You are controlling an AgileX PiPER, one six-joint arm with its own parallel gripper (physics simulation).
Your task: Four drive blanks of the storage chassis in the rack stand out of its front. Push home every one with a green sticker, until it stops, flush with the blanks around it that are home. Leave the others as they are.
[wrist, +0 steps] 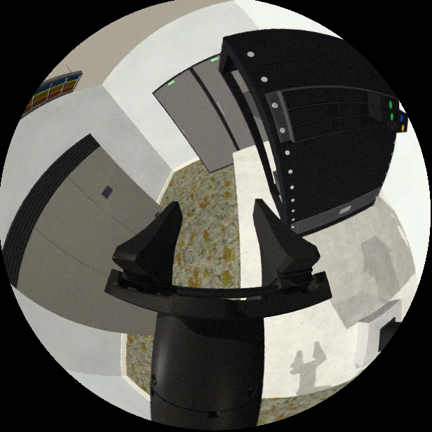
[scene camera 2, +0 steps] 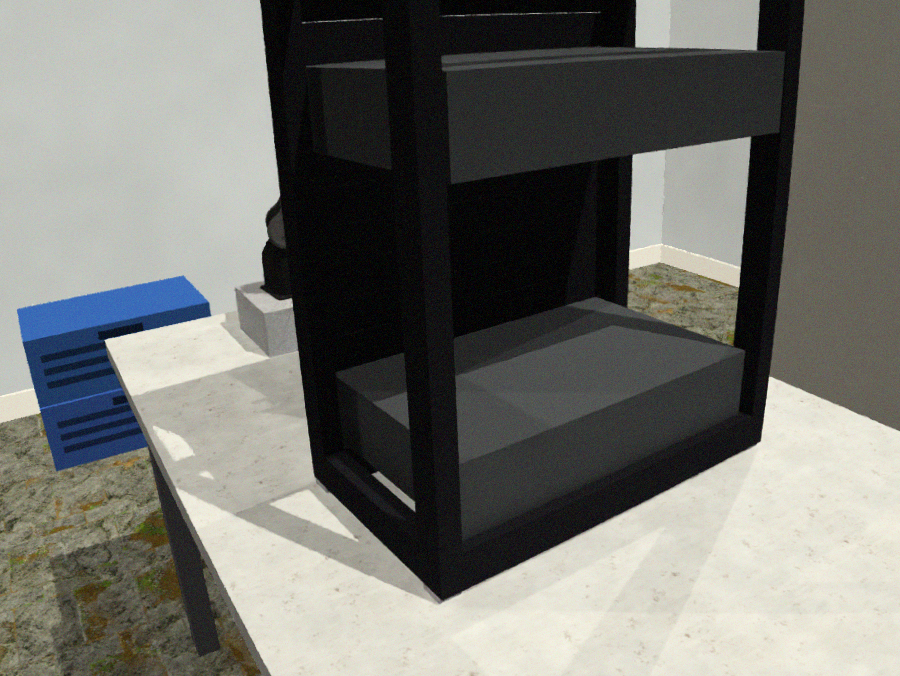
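Observation:
The storage chassis [scene camera 2: 618, 109] [wrist: 320, 112] sits in the black rack [scene camera 2: 429, 291] [wrist: 330, 175]. At its right end in the wrist view, a blank with a green sticker [wrist: 390, 104] stands above another with a green sticker [wrist: 392, 116]; both appear to stand out, with dark sides showing. Just right of them stand out a blank with a blue sticker [wrist: 401, 118] and one with a yellow sticker [wrist: 403, 128]. Exact depths cannot be told. My gripper [wrist: 216, 207] is open, with no object between its fingers, left of the rack's lower front and apart from the blanks. Scene camera 2 shows the rack's rear; the blanks' fronts are hidden.
The rack stands on a pale table [scene camera 2: 654, 582] [wrist: 285, 345]. A lower dark unit [scene camera 2: 582, 378] fills its bottom. The arm's grey base block [scene camera 2: 265, 320] [wrist: 367, 332] is on the table. Blue boxes [scene camera 2: 109, 312] stand beyond it. Grey cabinets [wrist: 200, 115] stand behind the rack.

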